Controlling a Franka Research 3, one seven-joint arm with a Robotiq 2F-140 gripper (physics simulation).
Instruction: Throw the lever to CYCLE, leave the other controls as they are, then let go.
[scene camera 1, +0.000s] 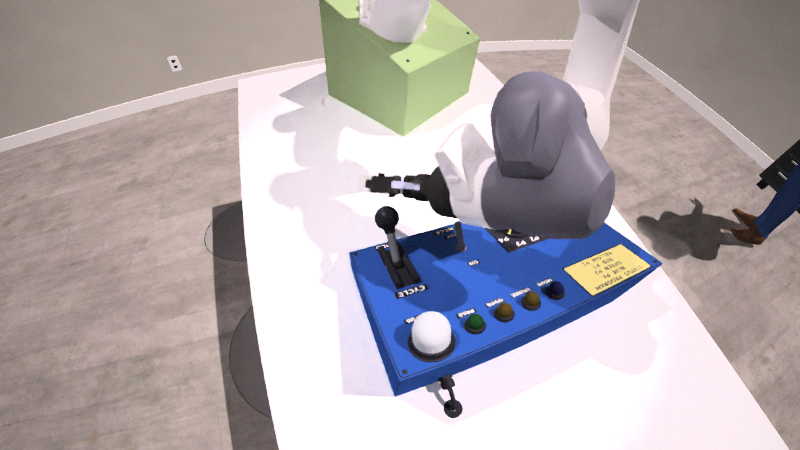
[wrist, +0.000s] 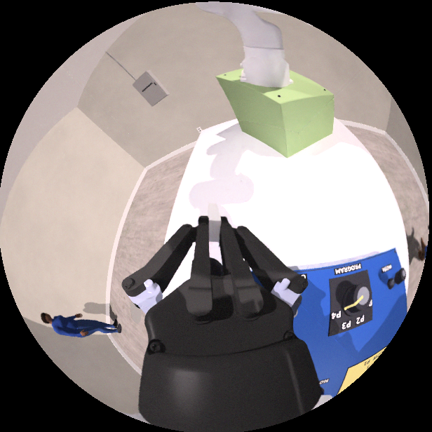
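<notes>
The lever (scene camera 1: 393, 246) stands in its slot on the blue control panel (scene camera 1: 503, 274) (wrist: 320, 320), its black ball knob tilted toward the far end, away from the CYCLE label (scene camera 1: 411, 291). The label at the slot's far end is partly hidden behind the lever. My gripper (scene camera 1: 369, 183) (wrist: 211, 211) is shut and empty. It is held level above the table, just beyond the lever knob on the far side and apart from it in the scene view. In the wrist view a bit of the black knob (wrist: 215, 265) shows between the finger links.
A toggle switch (scene camera 1: 459, 237), a program dial (wrist: 356, 296) and a mode knob (wrist: 399, 276) are on the panel. A white dome (scene camera 1: 431, 332) and several small coloured lamps line its near edge. A green block (scene camera 1: 402, 83) (wrist: 285, 115) stands at the back of the white table (scene camera 1: 302, 313).
</notes>
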